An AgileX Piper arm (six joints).
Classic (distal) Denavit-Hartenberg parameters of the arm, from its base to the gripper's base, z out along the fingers. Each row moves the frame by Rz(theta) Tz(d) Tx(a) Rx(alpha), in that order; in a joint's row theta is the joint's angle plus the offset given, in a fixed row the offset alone. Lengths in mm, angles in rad.
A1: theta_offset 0, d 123, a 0, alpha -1.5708
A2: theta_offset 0.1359, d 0, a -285, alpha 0
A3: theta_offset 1.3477, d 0, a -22, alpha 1.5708
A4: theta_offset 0, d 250.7, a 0, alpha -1.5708
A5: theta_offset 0, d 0, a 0, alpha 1.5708
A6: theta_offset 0, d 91, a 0, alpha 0
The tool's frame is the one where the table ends.
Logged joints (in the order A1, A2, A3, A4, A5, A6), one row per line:
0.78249, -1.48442, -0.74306, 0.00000, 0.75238, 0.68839
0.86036, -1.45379, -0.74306, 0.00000, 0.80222, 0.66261
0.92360, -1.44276, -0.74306, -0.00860, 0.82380, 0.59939
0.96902, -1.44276, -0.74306, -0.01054, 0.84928, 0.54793
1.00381, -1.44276, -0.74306, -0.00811, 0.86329, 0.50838
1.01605, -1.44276, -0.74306, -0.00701, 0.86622, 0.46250
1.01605, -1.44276, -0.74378, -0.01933, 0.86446, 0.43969
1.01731, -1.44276, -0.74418, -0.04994, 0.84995, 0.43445
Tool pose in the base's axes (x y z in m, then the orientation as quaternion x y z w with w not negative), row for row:
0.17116, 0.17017, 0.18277, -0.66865, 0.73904, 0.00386, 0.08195
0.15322, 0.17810, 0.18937, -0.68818, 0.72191, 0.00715, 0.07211
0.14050, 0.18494, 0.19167, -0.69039, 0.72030, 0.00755, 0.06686
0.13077, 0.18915, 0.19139, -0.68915, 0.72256, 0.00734, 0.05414
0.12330, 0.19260, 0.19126, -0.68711, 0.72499, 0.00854, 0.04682
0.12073, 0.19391, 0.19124, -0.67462, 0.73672, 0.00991, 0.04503
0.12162, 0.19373, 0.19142, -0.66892, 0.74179, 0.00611, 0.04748
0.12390, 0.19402, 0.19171, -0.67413, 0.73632, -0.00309, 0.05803
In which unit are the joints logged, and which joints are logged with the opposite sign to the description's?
The joints are logged in radians. Opposite sign: A2, A6.
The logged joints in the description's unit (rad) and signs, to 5 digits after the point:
0.78249, 1.48442, -0.74306, 0.00000, 0.75238, -0.68839
0.86036, 1.45379, -0.74306, 0.00000, 0.80222, -0.66261
0.92360, 1.44276, -0.74306, -0.00860, 0.82380, -0.59939
0.96902, 1.44276, -0.74306, -0.01054, 0.84928, -0.54793
1.00381, 1.44276, -0.74306, -0.00811, 0.86329, -0.50838
1.01605, 1.44276, -0.74306, -0.00701, 0.86622, -0.46250
1.01605, 1.44276, -0.74378, -0.01933, 0.86446, -0.43969
1.01731, 1.44276, -0.74418, -0.04994, 0.84995, -0.43445

